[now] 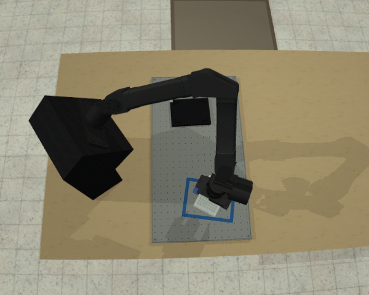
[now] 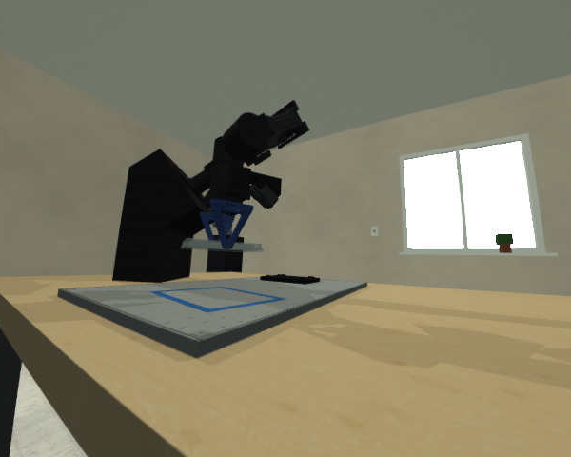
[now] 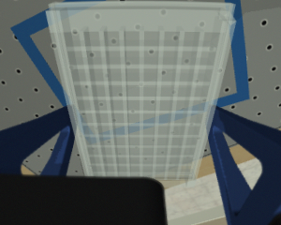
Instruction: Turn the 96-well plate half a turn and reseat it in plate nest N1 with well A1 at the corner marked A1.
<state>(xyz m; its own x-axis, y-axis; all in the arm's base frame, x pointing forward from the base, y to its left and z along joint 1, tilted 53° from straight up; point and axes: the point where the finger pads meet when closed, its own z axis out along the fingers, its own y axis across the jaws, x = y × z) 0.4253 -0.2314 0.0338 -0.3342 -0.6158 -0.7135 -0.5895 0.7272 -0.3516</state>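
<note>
The clear 96-well plate is right at my hand. The rest, counted from my hand: black plate nest N1: 60 mm behind, 370 mm to the left, 80 mm below; then white A1 label: 140 mm behind, 420 mm to the left, 80 mm below.
</note>
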